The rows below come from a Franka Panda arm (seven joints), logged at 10 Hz.
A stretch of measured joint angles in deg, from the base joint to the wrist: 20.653, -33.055, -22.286, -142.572, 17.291, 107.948, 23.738; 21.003, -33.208, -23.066, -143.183, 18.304, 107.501, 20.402; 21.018, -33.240, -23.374, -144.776, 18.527, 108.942, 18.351; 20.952, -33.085, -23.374, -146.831, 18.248, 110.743, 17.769; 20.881, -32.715, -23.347, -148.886, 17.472, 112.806, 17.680; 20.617, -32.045, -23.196, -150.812, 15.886, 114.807, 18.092; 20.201, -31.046, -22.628, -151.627, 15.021, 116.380, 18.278; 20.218, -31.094, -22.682, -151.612, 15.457, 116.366, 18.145; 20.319, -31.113, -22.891, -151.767, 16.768, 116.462, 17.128; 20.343, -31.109, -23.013, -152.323, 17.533, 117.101, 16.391
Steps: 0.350, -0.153, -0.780, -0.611, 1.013, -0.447, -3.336; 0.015, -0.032, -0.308, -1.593, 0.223, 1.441, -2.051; -0.066, 0.155, 0.000, -2.055, -0.279, 1.801, -0.582; -0.071, 0.370, 0.027, -2.055, -0.776, 2.063, -0.089; -0.264, 0.670, 0.151, -1.926, -1.586, 2.001, 0.412; -0.416, 0.999, 0.568, -0.815, -0.865, 1.573, 0.186; 0.017, -0.048, -0.054, 0.015, 0.436, -0.014, -0.133; 0.101, -0.019, -0.209, -0.155, 1.311, 0.096, -1.017; 0.024, 0.004, -0.122, -0.556, 0.765, 0.639, -0.737
